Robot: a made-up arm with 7 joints. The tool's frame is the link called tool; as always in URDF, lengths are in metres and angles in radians.
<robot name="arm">
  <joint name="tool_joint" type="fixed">
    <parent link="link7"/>
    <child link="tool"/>
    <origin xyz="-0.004 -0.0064 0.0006"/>
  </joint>
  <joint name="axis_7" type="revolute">
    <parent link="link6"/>
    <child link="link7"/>
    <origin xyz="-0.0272 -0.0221 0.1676"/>
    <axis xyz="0 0 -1"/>
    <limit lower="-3.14" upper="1.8" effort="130" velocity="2.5"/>
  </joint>
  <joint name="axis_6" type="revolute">
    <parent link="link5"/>
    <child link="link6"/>
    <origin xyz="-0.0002 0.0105 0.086"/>
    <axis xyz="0 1 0"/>
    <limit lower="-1.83" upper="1.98" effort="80" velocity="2.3"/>
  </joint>
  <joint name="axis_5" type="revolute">
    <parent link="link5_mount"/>
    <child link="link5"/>
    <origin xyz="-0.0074 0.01 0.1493"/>
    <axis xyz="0 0 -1"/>
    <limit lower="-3.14" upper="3.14" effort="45" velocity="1.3"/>
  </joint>
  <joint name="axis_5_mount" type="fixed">
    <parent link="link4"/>
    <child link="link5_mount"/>
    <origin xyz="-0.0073 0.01 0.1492"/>
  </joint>
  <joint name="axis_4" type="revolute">
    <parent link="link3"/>
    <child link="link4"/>
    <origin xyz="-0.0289 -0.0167 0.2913"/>
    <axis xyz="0 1 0"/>
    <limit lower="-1.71" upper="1.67" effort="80" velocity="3"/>
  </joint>
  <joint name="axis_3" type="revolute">
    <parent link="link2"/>
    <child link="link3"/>
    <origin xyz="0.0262 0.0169 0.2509"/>
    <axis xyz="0 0 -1"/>
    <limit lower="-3.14" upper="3.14" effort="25" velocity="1.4"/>
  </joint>
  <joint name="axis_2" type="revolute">
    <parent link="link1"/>
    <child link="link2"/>
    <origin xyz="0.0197 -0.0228 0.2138"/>
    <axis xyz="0 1 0"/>
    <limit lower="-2.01" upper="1.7" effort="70" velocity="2.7"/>
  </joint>
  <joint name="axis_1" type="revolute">
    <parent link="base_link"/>
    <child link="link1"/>
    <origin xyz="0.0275 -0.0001 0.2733"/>
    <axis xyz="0 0 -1"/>
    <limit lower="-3.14" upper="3.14" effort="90" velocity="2.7"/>
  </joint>
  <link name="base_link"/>
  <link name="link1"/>
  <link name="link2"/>
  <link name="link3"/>
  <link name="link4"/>
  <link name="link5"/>
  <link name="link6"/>
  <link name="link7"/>
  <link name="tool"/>
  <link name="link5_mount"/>
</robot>
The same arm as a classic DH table. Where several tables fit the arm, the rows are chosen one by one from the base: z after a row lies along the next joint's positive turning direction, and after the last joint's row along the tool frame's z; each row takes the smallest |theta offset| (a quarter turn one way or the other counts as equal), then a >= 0, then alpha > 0; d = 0 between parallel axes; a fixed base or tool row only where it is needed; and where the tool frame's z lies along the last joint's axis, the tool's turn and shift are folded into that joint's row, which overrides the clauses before.
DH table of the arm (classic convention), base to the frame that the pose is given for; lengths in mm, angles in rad. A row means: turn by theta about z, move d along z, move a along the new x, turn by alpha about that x. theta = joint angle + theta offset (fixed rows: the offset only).
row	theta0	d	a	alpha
base (fixed)	-0.0036	0	27.5	3.1416
axis_1	-0.0036	-487.1	19.7	1.5708
axis_2	0	-5.9	26.2	-1.5708
axis_3	0	-542.2	-28.9	1.5708
axis_4	0	3.3	-14.7	-1.5708
axis_5	0	-384.5	-0.2	1.5708
axis_6	0	-11.6	-27.2	-1.5708
axis_7	-1.0122	0	-7.5	3.1416
tool (fixed)	-1.0122	168.2	0	0
Joint limits (rad, base to tool): -3.14..3.14 -2.01..1.7 -3.14..3.14 -1.71..1.67 -3.14..3.14 -1.83..1.98 -3.14..1.8

